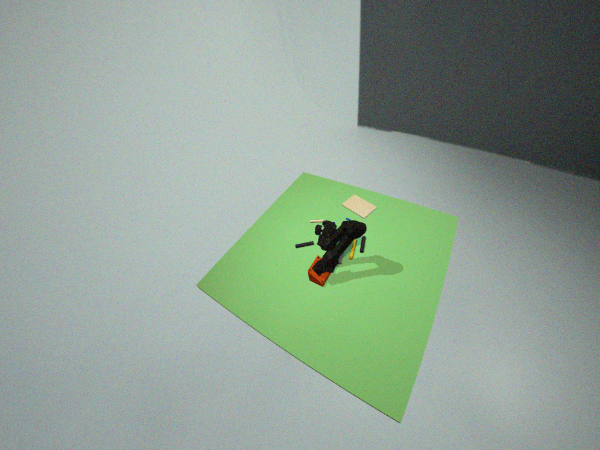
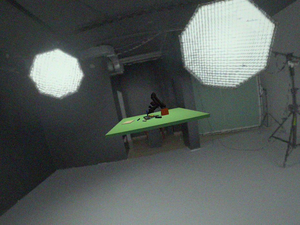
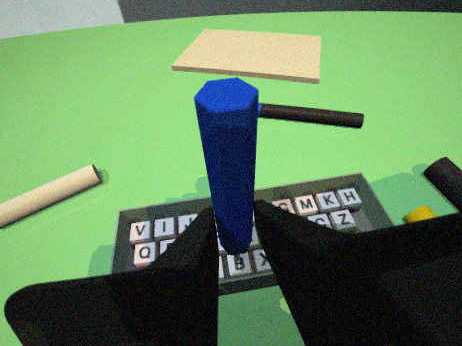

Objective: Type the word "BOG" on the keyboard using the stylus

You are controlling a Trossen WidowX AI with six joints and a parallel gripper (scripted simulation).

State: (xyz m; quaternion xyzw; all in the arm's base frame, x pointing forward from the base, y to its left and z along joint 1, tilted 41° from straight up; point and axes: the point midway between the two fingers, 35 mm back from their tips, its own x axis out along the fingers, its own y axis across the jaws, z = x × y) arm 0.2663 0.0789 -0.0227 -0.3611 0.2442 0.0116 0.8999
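My gripper tip is 6 cm above the O key, 5 cm to the left of it and 1 cm short of it. The rest, counted from my gripper tip: G key (6 cm below, 4 cm ahead, 3 cm to the right); then blue stylus (2 cm below); then grey flat block (12 cm behind, 9 cm to the right, 7 cm below).
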